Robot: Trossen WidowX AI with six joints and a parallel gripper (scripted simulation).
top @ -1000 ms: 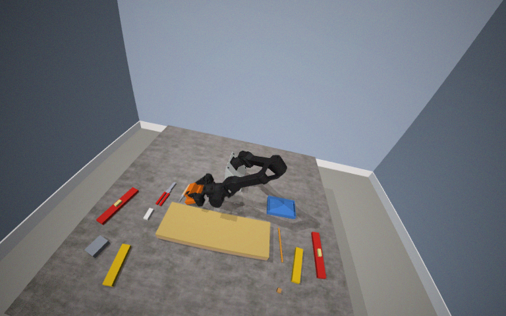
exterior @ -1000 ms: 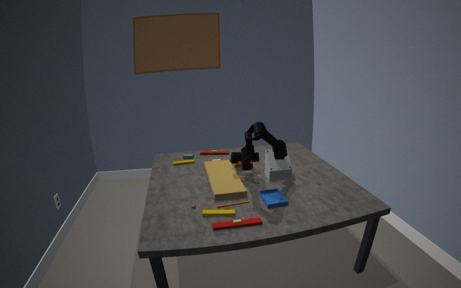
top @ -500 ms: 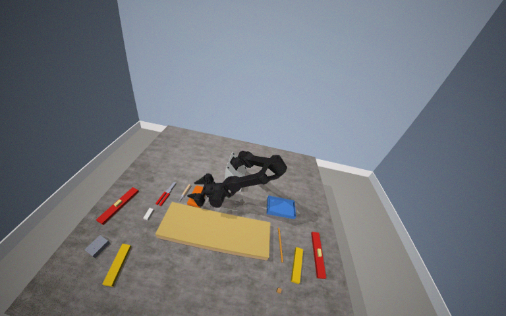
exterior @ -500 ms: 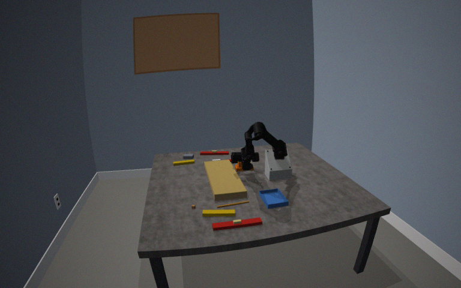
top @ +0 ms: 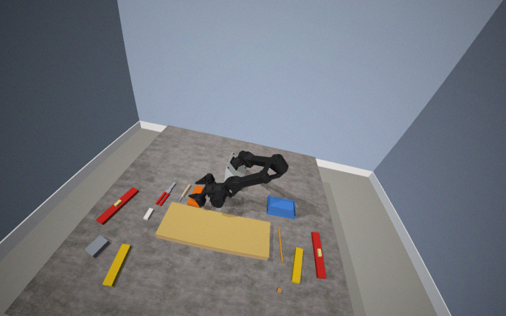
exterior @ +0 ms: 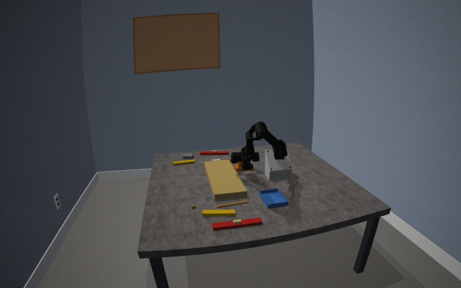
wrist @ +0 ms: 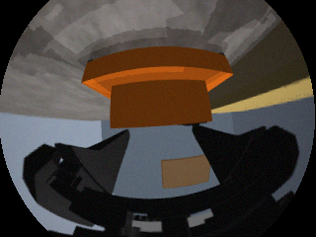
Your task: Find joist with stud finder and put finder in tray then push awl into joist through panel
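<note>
My gripper tip is now 10 mm short of the orange stud finder, 30 mm to the right of it and 20 mm above it. From my gripper tip the other things lie so: wooden-handled tool (10 mm ahead, 50 mm to the right, 60 mm below); then grey block (400 mm ahead, 250 mm to the right, 50 mm below); then white piece (180 mm ahead, 150 mm to the right, 60 mm below).
</note>
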